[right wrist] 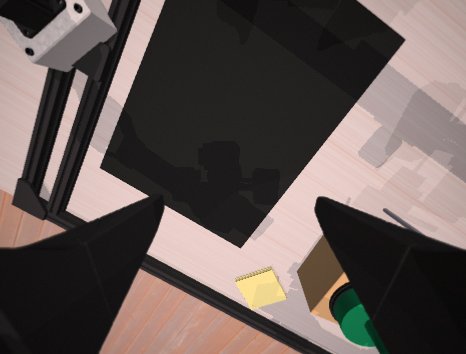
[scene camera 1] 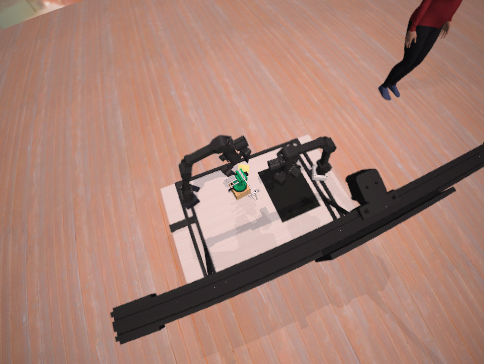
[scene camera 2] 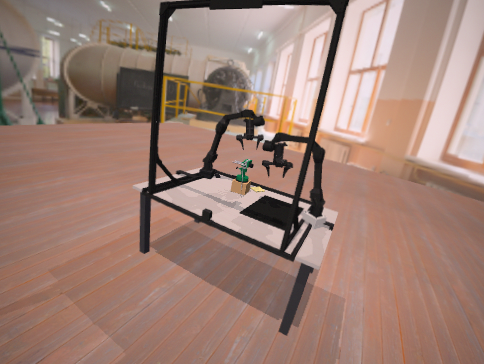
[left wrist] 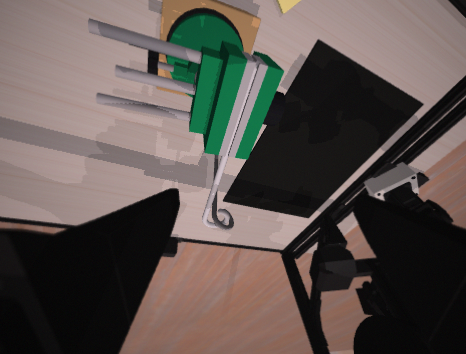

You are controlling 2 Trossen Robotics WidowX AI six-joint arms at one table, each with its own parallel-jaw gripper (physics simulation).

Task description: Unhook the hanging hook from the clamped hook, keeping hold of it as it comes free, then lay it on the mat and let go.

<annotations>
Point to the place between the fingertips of my right gripper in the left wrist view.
356,212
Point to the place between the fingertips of my left gripper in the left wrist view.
265,199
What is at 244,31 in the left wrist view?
A tan block.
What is my left gripper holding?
Nothing.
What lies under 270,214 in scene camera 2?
A black mat.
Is my left gripper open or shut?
Open.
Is my right gripper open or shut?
Open.
</annotations>
